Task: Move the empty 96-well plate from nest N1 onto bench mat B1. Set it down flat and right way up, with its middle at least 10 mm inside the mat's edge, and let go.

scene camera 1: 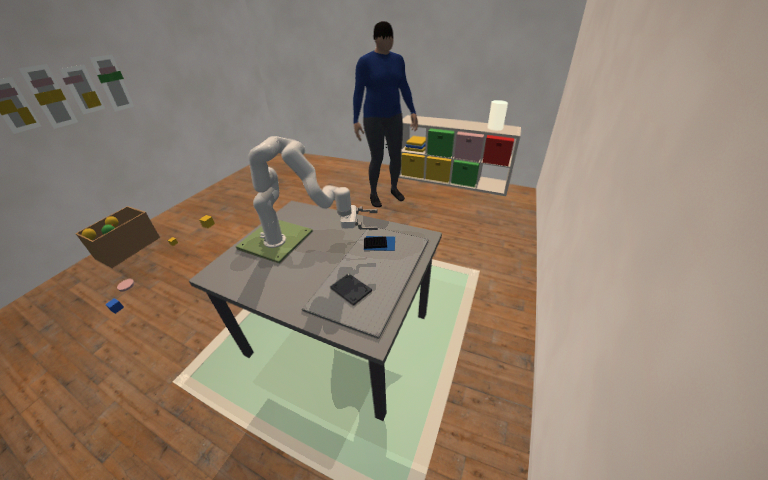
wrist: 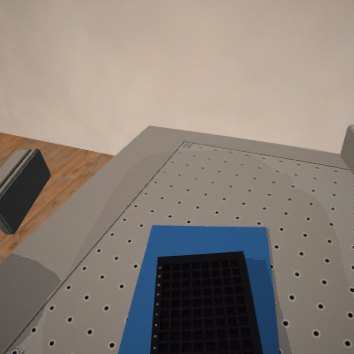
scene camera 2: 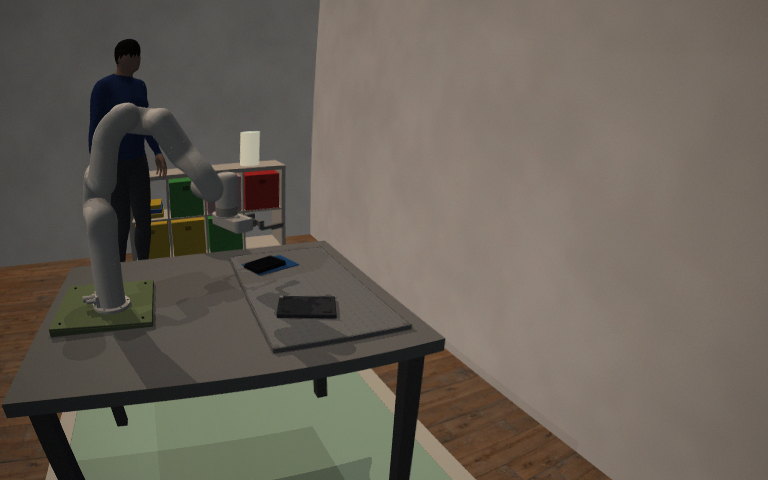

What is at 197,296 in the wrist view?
A black 96-well plate.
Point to a dark nest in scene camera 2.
At 299,306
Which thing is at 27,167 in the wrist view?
My gripper.
